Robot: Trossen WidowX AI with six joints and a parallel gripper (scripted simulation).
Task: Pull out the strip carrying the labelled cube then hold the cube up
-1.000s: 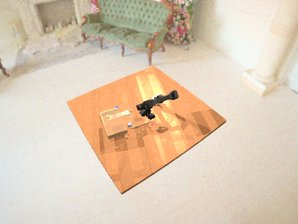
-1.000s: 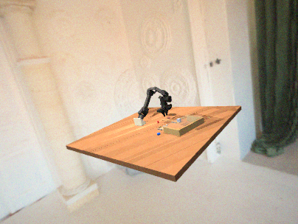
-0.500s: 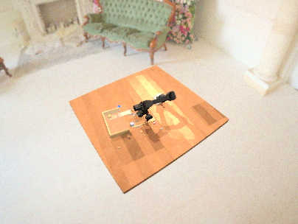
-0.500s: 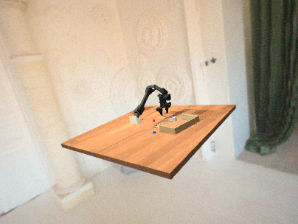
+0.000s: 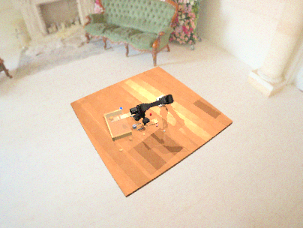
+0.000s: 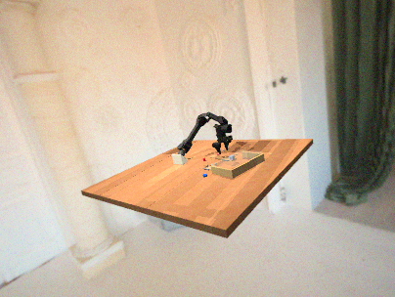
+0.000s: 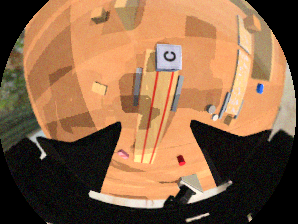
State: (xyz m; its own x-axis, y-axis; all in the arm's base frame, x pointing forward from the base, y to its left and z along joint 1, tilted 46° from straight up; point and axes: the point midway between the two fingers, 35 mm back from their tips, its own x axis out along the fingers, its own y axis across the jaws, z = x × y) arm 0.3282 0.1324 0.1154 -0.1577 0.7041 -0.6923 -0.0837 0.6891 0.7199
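My gripper tip is now 30 mm past the pale strip and 50 mm above it. Round my gripper tip: grey labelled cube 80 mm ahead, 10 mm to the right, 30 mm below; small red piece 140 mm behind, 90 mm to the right, 40 mm below; small blue piece 100 mm ahead, 320 mm to the right, 50 mm below.
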